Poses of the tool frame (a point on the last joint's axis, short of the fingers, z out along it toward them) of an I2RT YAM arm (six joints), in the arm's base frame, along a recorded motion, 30 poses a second.
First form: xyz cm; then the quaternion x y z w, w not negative.
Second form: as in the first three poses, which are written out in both.
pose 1, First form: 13.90, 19.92, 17.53, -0.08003, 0.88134, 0.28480, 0.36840
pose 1, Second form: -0.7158, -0.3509, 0.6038, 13.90; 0.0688, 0.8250, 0.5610, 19.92; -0.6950, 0.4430, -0.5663, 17.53; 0, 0, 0, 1
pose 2, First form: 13.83, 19.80, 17.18, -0.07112, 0.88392, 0.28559, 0.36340
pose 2, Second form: -0.7258, -0.3333, 0.6018, 13.83; 0.0818, 0.8268, 0.5566, 19.80; -0.6831, 0.4532, -0.5728, 17.18; 0, 0, 0, 1
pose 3, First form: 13.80, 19.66, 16.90, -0.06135, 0.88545, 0.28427, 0.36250
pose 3, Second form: -0.7297, -0.3147, 0.6071, 13.80; 0.0975, 0.8309, 0.5479, 19.66; -0.6768, 0.4589, -0.5756, 16.90; 0, 0, 0, 1
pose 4, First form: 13.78, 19.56, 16.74, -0.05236, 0.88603, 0.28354, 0.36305
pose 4, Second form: -0.7309, -0.2987, 0.6137, 13.78; 0.1131, 0.8337, 0.5405, 19.56; -0.6730, 0.4644, -0.5756, 16.74; 0, 0, 0, 1
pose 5, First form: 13.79, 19.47, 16.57, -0.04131, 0.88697, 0.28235, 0.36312
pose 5, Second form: -0.7329, -0.2783, 0.6208, 13.79; 0.1318, 0.8371, 0.5309, 19.47; -0.6675, 0.4709, -0.5768, 16.57; 0, 0, 0, 1
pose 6, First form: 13.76, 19.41, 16.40, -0.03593, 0.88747, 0.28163, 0.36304
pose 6, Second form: -0.7338, -0.2683, 0.6241, 13.76; 0.1407, 0.8388, 0.5260, 19.41; -0.6646, 0.4738, -0.5778, 16.40; 0, 0, 0, 1
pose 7, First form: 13.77, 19.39, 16.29, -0.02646, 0.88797, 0.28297, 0.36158
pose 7, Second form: -0.7371, -0.2516, 0.6272, 13.77; 0.1576, 0.8385, 0.5217, 19.39; -0.6571, 0.4834, -0.5784, 16.29; 0, 0, 0, 1
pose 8, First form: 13.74, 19.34, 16.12, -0.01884, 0.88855, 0.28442, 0.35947
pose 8, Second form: -0.7409, -0.2380, 0.6281, 13.74; 0.1710, 0.8375, 0.5190, 19.34; -0.6495, 0.4919, -0.5798, 16.12; 0, 0, 0, 1
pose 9, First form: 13.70, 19.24, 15.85, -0.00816, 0.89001, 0.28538, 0.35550
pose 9, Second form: -0.7471, -0.2174, 0.6281, 13.70; 0.1884, 0.8370, 0.5138, 19.24; -0.6375, 0.5022, -0.5844, 15.85; 0, 0, 0, 1
